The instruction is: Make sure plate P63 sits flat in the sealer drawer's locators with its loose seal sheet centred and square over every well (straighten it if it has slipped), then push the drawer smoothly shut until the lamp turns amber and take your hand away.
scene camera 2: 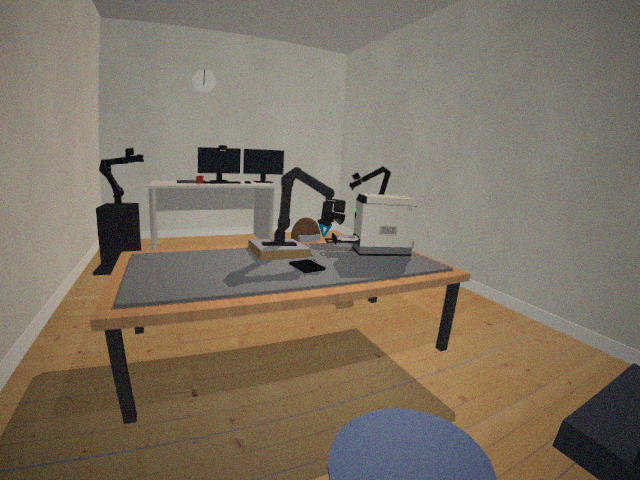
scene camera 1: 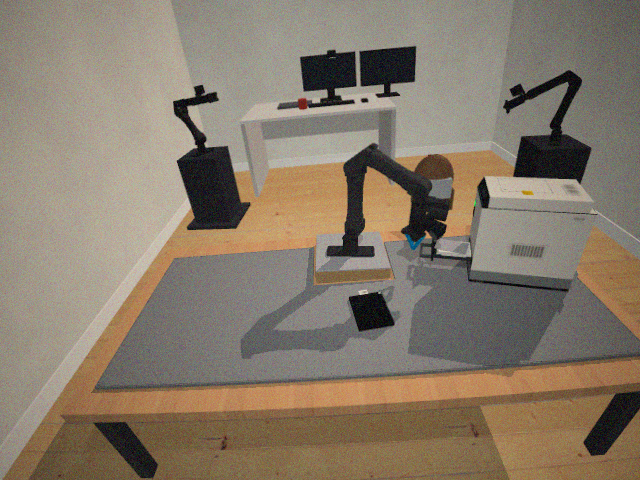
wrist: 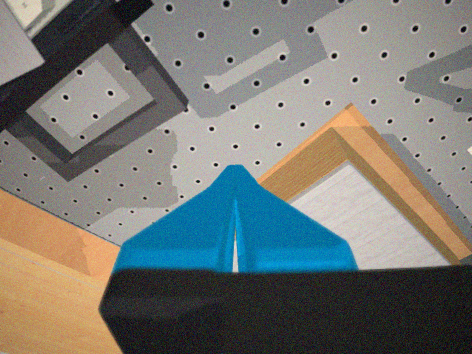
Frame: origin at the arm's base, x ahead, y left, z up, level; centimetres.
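Where they show: gripper, fingertip midpoint: (scene camera 2: 323,236) (scene camera 1: 412,249) (wrist: 235,177); arm's base, origin of the base link: (scene camera 2: 279,244) (scene camera 1: 350,252).
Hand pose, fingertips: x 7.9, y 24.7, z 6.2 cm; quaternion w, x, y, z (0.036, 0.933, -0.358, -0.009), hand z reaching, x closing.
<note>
Things, the pixels of their centre, and the offset from my fingertips. "pt": a spot on its surface instead. Level surfaces: height alone.
- white sealer, body centre: (scene camera 1: 523,233) (scene camera 2: 383,224) dx +2.0, dy +38.7, dz +7.4 cm
- loop handle, surface spot: (wrist: 125,133) pt dx -4.0, dy +4.0, dz -3.3 cm
- grey sheet corner, surface spot: (wrist: 15,55) pt dx -2.5, dy +9.4, dz -0.9 cm
- flat black block, body centre: (scene camera 1: 370,309) (scene camera 2: 307,265) dx +23.4, dy -16.9, dz -9.4 cm
- grey mat, its level: dz -10.2 cm
The white sealer (scene camera 1: 527,227) (scene camera 2: 372,227) stands at the right of the mat, its small lamp (scene camera 1: 475,203) (scene camera 2: 355,210) green. Its black drawer (scene camera 1: 449,258) (wrist: 75,42) stands out to the left, with a loop handle (wrist: 125,133) at its front. A pale plate (scene camera 1: 454,249) (wrist: 30,7) lies in the drawer; part of it shows at the wrist view's top left. A grey sheet corner (wrist: 15,55) reaches over the drawer edge there; its alignment over the wells is hidden. My blue-tipped gripper (scene camera 1: 414,246) (scene camera 2: 324,235) (wrist: 235,177) is shut and empty, left of the handle and apart from it.
A flat black block (scene camera 1: 371,311) (scene camera 2: 307,265) lies on the grey mat (scene camera 1: 180,310) (scene camera 2: 180,289). The arm's base block (scene camera 1: 351,276) (scene camera 2: 279,253) (wrist: 400,175) stands to the left of the drawer. A brown rounded object (scene camera 1: 433,167) (scene camera 2: 305,227) shows behind the arm.
</note>
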